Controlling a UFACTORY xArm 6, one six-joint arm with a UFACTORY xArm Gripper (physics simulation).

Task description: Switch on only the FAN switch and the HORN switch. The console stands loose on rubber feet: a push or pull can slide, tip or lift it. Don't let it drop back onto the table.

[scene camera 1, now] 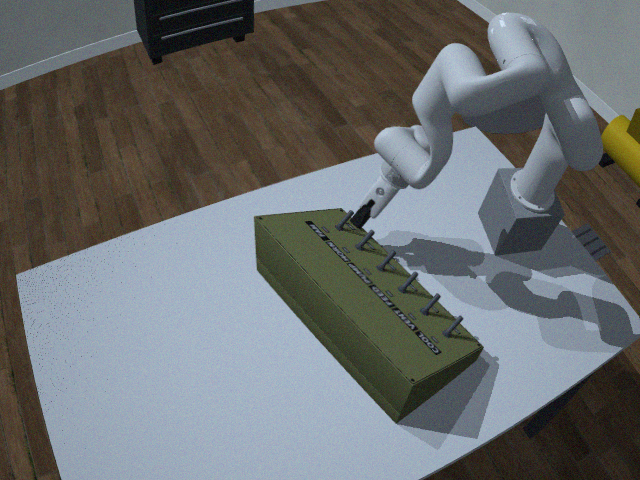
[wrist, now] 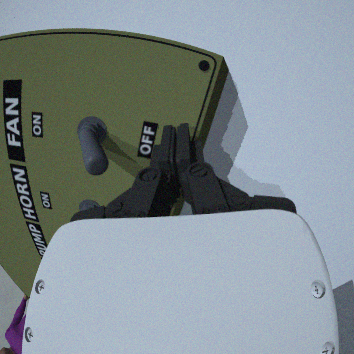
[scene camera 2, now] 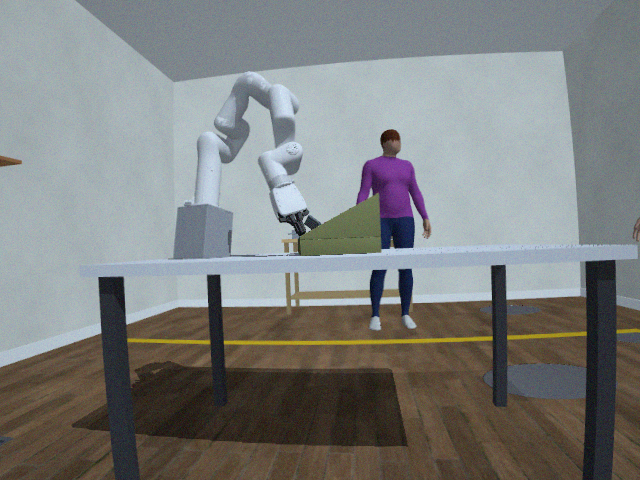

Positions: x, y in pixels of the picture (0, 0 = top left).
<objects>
olive console: scene camera 1; wrist; scene camera 2 357, 230
same spot on olive console: (wrist: 125, 86) = (scene camera 1: 335, 218)
</objects>
